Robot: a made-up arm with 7 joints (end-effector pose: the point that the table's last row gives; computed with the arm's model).
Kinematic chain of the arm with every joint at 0, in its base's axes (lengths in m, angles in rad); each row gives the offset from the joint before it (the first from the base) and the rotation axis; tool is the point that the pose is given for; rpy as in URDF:
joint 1: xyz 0 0 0.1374 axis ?
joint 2: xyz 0 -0.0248 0.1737 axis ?
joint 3: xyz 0 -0.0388 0.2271 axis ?
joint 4: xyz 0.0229 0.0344 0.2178 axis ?
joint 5: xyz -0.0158 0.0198 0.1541 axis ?
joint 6: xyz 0 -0.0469 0.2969 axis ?
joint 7: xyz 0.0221 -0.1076 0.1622 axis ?
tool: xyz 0 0 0 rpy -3.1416 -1.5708 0
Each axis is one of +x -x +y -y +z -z.
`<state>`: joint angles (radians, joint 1 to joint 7).
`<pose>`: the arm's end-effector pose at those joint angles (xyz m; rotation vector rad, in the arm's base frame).
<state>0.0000 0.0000 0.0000 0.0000 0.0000 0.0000 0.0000</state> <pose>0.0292 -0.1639 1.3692 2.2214 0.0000 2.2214</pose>
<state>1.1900 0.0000 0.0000 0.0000 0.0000 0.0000 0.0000</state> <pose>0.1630 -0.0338 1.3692 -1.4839 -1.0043 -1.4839</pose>
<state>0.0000 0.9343 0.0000 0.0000 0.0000 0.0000 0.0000</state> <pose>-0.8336 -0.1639 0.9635 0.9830 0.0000 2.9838</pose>
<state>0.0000 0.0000 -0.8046 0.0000 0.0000 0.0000 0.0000</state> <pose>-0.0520 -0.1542 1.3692 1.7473 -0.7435 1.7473</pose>
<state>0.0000 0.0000 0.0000 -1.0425 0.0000 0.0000 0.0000</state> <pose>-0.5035 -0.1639 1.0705 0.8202 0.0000 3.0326</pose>
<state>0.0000 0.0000 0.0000 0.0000 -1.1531 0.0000 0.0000</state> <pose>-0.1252 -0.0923 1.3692 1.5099 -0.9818 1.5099</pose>
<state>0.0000 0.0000 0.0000 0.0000 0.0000 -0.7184 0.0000</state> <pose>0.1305 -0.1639 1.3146 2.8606 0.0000 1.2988</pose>
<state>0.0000 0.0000 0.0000 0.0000 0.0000 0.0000 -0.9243</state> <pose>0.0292 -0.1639 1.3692 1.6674 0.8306 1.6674</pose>
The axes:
joint 1: +z
joint 2: -y
joint 3: +z
joint 4: +y
joint 5: +z
joint 6: -y
joint 7: +x

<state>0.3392 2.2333 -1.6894 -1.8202 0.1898 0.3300 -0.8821</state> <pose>-0.3547 0.4158 0.1126 -0.4988 -1.8235 0.0390</pose>
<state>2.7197 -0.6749 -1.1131 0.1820 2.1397 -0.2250 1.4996</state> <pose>-0.6990 0.5039 0.9472 -1.7621 -1.9283 1.7021</pose>
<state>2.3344 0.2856 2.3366 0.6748 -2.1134 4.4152 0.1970</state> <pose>0.2195 -0.2204 1.1410 -1.2687 -2.4654 -0.9673</pose>
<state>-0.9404 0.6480 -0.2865 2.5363 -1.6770 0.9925 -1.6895</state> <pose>0.2021 -0.2947 0.6754 1.4304 1.5693 -1.2798</pose>
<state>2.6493 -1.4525 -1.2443 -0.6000 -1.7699 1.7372 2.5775</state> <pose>-0.8170 0.0555 0.2758 0.4732 -1.3887 -0.3740</pose>
